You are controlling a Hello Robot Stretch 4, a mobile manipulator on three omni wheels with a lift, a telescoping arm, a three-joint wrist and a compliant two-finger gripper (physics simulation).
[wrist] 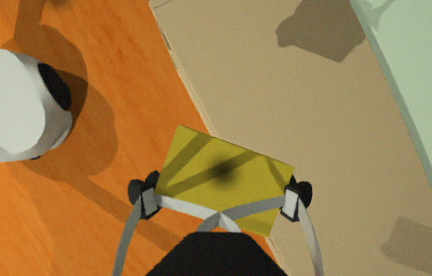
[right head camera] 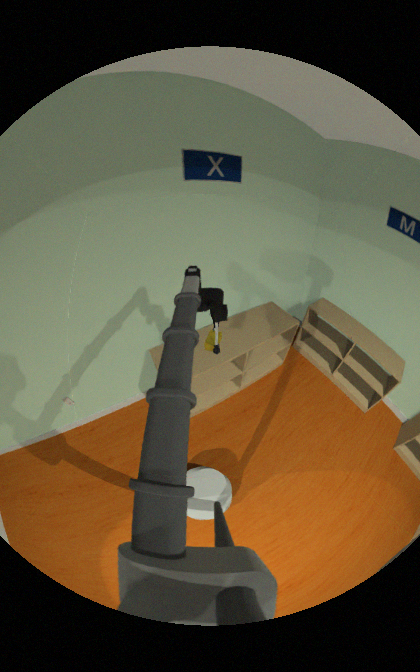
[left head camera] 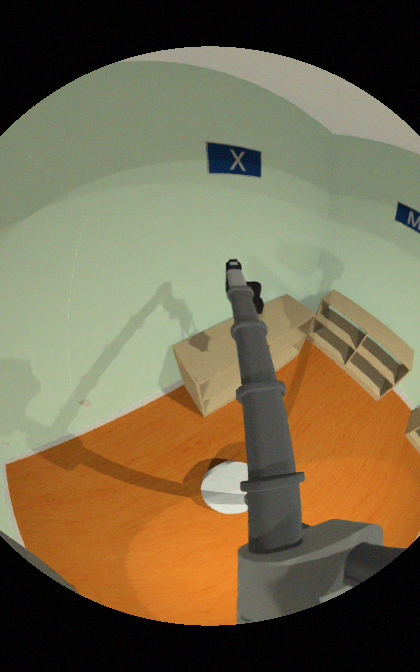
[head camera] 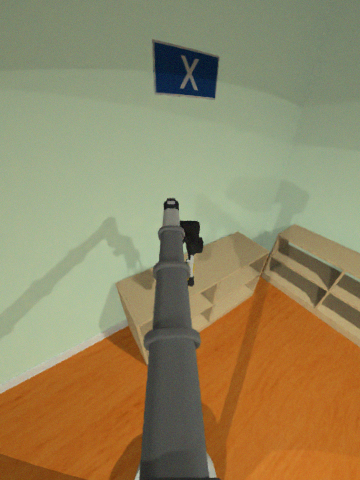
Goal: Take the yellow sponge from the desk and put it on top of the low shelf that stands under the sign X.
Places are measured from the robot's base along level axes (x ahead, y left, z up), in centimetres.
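Pixels of known places: gripper, fingertip midpoint: (wrist: pixel 219 186); robot's base at its link origin: (left head camera: pixel 229 486).
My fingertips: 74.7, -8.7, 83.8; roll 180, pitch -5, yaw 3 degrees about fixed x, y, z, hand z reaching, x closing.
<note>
For each thing: its top centre in the pictures, then the offset to it from my fingertips, as dx, dy, dz. Level surfaces: height alone.
- yellow sponge at its top centre: (wrist: pixel 225 183) +0.0, +1.3, +4.3
- low shelf at its surface level: dz -25.5
- sign X at its top centre: (left head camera: pixel 236 145) (head camera: pixel 189 48) +53.9, -1.0, +98.7
- sign M at its top centre: (left head camera: pixel 416 210) +46.1, -163.7, +98.7
The yellow sponge (right head camera: pixel 210 343) (wrist: pixel 225 150) is held between the two fingertips of my gripper (head camera: pixel 190 280) (right head camera: pixel 216 348) (wrist: pixel 219 186), which is shut on it. In the head view the arm and fingers hide nearly all of the sponge. In the left head view the arm hides the fingers. The low shelf (head camera: pixel 225 260) (left head camera: pixel 282 312) (right head camera: pixel 265 320) (wrist: pixel 310 115) stands against the wall under the sign X (head camera: pixel 170 75) (left head camera: pixel 217 160) (right head camera: pixel 195 167). In the wrist view the sponge overlaps the shelf's front edge, with floor behind its left part. It appears raised above the shelf top. The desk does not show.
A second low shelf (head camera: pixel 315 242) (left head camera: pixel 372 325) (right head camera: pixel 362 332) stands to the right, near the room corner, below the sign M (left head camera: pixel 400 212) (right head camera: pixel 394 219). Part of another shelf (right head camera: pixel 411 432) shows at the far right. My white round base (left head camera: pixel 222 482) (right head camera: pixel 210 482) (wrist: pixel 20 105) stands on the orange floor.
</note>
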